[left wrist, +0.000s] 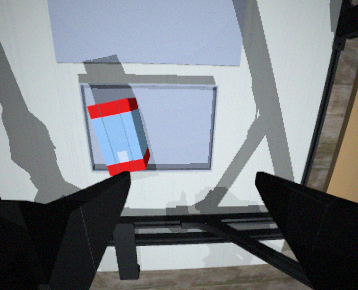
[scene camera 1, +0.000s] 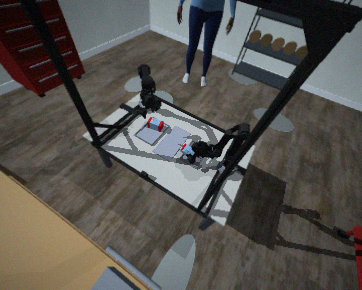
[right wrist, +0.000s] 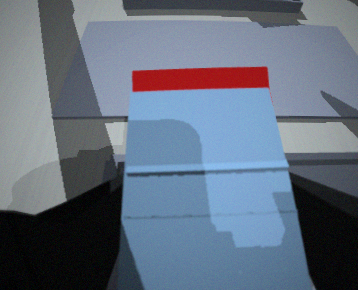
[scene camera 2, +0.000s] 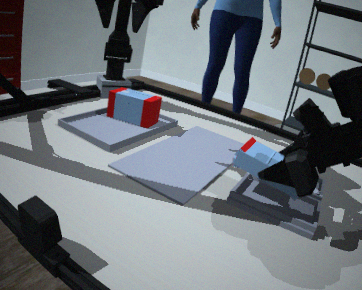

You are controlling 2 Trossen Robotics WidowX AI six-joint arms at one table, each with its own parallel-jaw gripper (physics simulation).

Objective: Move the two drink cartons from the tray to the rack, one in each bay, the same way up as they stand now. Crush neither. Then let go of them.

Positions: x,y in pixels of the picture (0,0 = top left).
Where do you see a grey tray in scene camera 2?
At 108,133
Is my left gripper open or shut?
Open.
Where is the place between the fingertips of my right gripper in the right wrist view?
202,178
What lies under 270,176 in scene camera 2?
My right gripper.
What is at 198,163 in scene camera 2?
A grey mat.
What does my left gripper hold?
Nothing.
